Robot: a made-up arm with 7 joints. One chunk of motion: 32 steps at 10 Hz.
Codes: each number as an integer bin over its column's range. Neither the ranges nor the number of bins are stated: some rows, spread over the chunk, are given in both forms.
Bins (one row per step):
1: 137 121 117 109 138 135
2: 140 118 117 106 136 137
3: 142 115 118 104 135 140
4: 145 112 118 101 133 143
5: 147 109 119 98 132 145
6: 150 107 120 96 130 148
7: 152 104 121 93 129 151
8: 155 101 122 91 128 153
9: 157 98 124 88 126 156
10: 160 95 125 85 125 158
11: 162 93 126 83 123 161
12: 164 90 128 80 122 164
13: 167 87 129 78 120 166
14: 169 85 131 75 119 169
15: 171 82 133 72 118 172
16: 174 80 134 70 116 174
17: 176 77 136 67 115 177
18: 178 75 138 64 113 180
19: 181 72 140 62 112 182
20: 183 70 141 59 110 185
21: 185 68 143 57 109 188
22: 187 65 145 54 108 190
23: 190 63 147 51 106 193
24: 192 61 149 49 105 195
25: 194 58 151 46 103 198
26: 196 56 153 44 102 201
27: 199 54 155 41 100 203
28: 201 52 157 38 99 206
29: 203 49 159 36 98 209
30: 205 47 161 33 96 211
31: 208 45 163 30 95 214
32: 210 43 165 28 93 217
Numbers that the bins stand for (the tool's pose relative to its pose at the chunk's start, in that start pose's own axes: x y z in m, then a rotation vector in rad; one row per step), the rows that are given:
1: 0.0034 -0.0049 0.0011 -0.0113 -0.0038 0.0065
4: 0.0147 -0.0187 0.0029 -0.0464 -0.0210 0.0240
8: 0.0288 -0.0355 0.0101 -0.0903 -0.0383 0.0460
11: 0.0387 -0.0478 0.0173 -0.1255 -0.0555 0.0636
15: 0.0514 -0.0646 0.0299 -0.1738 -0.0728 0.0877
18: 0.0613 -0.0753 0.0389 -0.2089 -0.0900 0.1053
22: 0.0740 -0.0906 0.0516 -0.2528 -0.1073 0.1273
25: 0.0839 -0.1013 0.0624 -0.2880 -0.1245 0.1448
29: 0.0966 -0.1151 0.0768 -0.3319 -0.1418 0.1690
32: 0.1065 -0.1242 0.0876 -0.3670 -0.1591 0.1865
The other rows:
2: 0.0076 -0.0095 0.0011 -0.0244 -0.0107 0.0109
3: 0.0105 -0.0141 0.0029 -0.0332 -0.0141 0.0175
5: 0.0175 -0.0233 0.0047 -0.0596 -0.0245 0.0284
6: 0.0218 -0.0264 0.0065 -0.0684 -0.0314 0.0350
7: 0.0246 -0.0309 0.0083 -0.0815 -0.0348 0.0416
9: 0.0316 -0.0401 0.0137 -0.1035 -0.0452 0.0526
10: 0.0359 -0.0447 0.0155 -0.1167 -0.0486 0.0570
12: 0.0415 -0.0524 0.0209 -0.1386 -0.0590 0.0702
13: 0.0458 -0.0569 0.0227 -0.1474 -0.0659 0.0745
14: 0.0486 -0.0600 0.0263 -0.1606 -0.0693 0.0811
16: 0.0556 -0.0676 0.0317 -0.1825 -0.0797 0.0921
17: 0.0585 -0.0722 0.0353 -0.1957 -0.0831 0.0987
19: 0.0655 -0.0799 0.0425 -0.2177 -0.0935 0.1097
20: 0.0684 -0.0829 0.0444 -0.2309 -0.1004 0.1163
21: 0.0712 -0.0860 0.0480 -0.2396 -0.1038 0.1229
23: 0.0782 -0.0936 0.0552 -0.2660 -0.1142 0.1338
24: 0.0811 -0.0967 0.0588 -0.2748 -0.1176 0.1382
26: 0.0867 -0.1044 0.0660 -0.2967 -0.1280 0.1514
27: 0.0909 -0.1074 0.0696 -0.3099 -0.1349 0.1558
28: 0.0938 -0.1105 0.0732 -0.3231 -0.1384 0.1624
30: 0.0994 -0.1181 0.0804 -0.3451 -0.1487 0.1734
31: 0.1036 -0.1212 0.0840 -0.3582 -0.1522 0.1800

